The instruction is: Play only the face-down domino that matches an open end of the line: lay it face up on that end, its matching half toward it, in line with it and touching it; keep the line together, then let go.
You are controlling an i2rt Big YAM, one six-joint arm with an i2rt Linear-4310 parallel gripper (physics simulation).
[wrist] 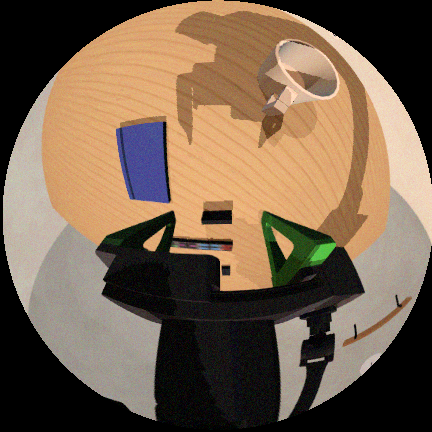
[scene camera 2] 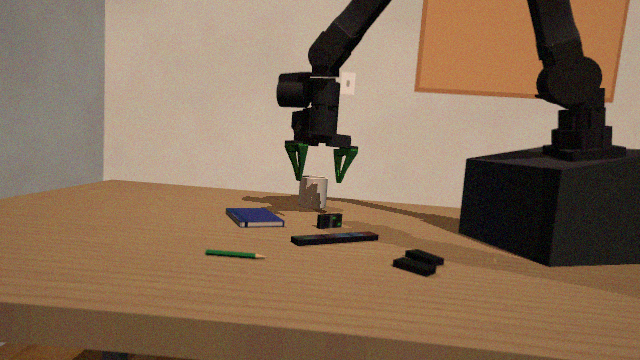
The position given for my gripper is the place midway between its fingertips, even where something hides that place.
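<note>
Scene camera 2 shows my gripper (scene camera 2: 319, 181) and a whitish mug (scene camera 2: 312, 189). Visible in the wrist view as well: the mug (wrist: 295, 71) and the gripper (wrist: 217, 215).
</note>
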